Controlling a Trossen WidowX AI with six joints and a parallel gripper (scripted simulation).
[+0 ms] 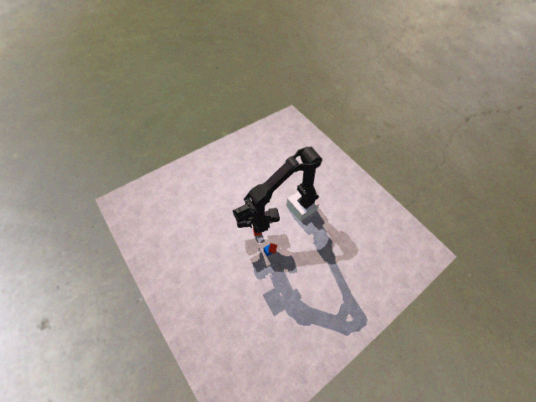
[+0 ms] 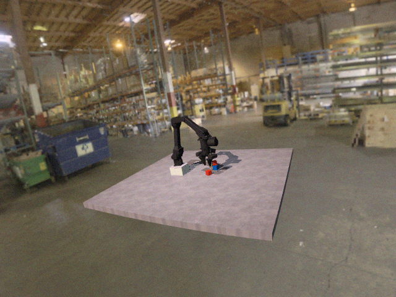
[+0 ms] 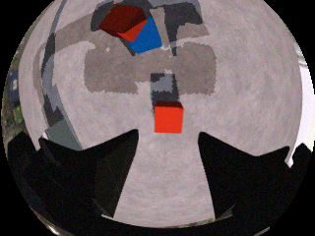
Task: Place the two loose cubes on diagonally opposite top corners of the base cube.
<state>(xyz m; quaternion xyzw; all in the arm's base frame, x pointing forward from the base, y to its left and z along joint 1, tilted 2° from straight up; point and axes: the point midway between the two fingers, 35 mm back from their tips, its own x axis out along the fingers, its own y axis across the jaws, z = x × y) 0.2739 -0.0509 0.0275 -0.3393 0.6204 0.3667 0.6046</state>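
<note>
Right now the blue cube is 11 cm to the left of my gripper tip, 5 cm below it and 2 cm ahead of it.
</note>
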